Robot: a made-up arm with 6 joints. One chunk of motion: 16 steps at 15 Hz.
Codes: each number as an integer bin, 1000 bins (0 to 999) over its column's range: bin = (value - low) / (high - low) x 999, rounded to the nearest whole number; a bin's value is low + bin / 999 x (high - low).
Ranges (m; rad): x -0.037..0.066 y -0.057..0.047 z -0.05..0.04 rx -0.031..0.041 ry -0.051..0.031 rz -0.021..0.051
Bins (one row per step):
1: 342 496 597 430 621 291
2: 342 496 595 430 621 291
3: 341 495 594 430 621 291
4: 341 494 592 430 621 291
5: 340 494 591 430 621 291
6: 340 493 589 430 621 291
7: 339 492 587 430 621 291
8: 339 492 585 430 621 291
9: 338 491 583 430 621 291
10: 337 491 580 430 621 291
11: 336 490 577 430 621 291
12: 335 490 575 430 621 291
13: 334 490 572 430 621 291
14: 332 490 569 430 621 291
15: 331 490 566 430 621 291
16: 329 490 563 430 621 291
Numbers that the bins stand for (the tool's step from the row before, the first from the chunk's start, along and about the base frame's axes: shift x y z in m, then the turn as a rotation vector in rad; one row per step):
1: -0.00174 -0.00536 0.00378 -0.00001 -0.00003 -0.00003
2: -0.00174 -0.00536 0.00360 -0.00001 -0.00003 -0.00003
3: -0.00184 -0.00547 0.00351 -0.00001 -0.00003 -0.00003
4: -0.00184 -0.00557 0.00333 -0.00001 -0.00003 -0.00003
5: -0.00194 -0.00557 0.00324 -0.00001 -0.00003 -0.00003
6: -0.00194 -0.00568 0.00306 -0.00001 -0.00003 -0.00003
7: -0.00205 -0.00578 0.00288 -0.00001 -0.00003 -0.00003
8: -0.00205 -0.00578 0.00270 -0.00001 -0.00003 -0.00003
9: -0.00215 -0.00588 0.00252 -0.00001 -0.00003 -0.00003
10: -0.00225 -0.00588 0.00225 -0.00001 -0.00003 -0.00003
11: -0.00236 -0.00599 0.00198 -0.00001 -0.00003 -0.00003
12: -0.00246 -0.00599 0.00180 -0.00001 -0.00003 -0.00003
13: -0.00256 -0.00599 0.00153 -0.00001 -0.00003 -0.00003
14: -0.00277 -0.00599 0.00126 -0.00001 -0.00003 -0.00003
15: -0.00287 -0.00599 0.00099 -0.00001 -0.00003 -0.00003
16: -0.00308 -0.00599 0.00072 -0.00001 -0.00003 -0.00003

